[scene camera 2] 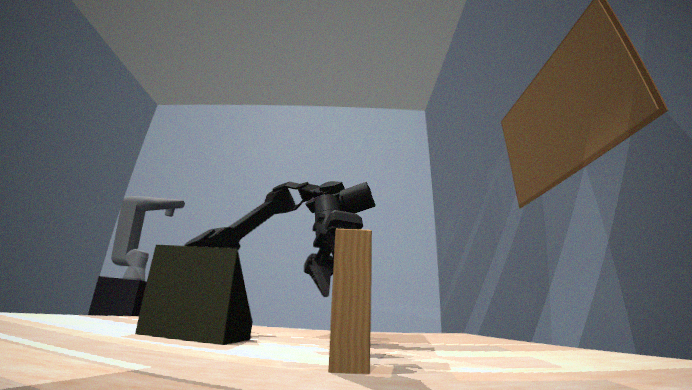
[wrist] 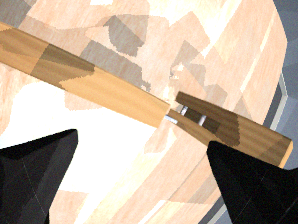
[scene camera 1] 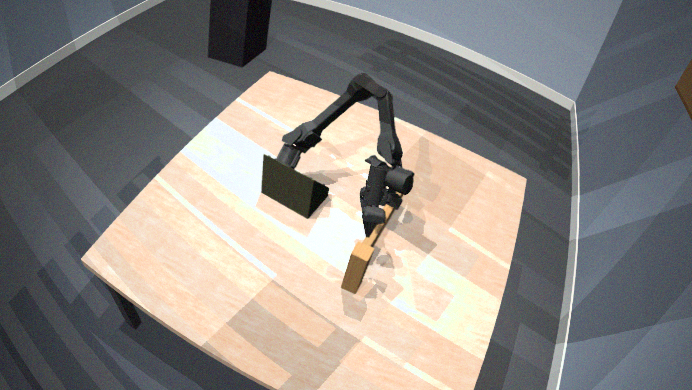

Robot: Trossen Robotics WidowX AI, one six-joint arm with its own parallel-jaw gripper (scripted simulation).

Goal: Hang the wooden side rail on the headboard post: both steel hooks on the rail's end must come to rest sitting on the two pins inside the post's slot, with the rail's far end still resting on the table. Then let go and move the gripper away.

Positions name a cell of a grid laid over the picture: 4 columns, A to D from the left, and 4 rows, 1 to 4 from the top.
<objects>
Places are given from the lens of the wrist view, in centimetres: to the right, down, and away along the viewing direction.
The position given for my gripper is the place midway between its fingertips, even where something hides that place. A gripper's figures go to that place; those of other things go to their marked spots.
my gripper (wrist: B3): 0, 2, 10
wooden headboard post (wrist: C3): 8, 1, 21
</objects>
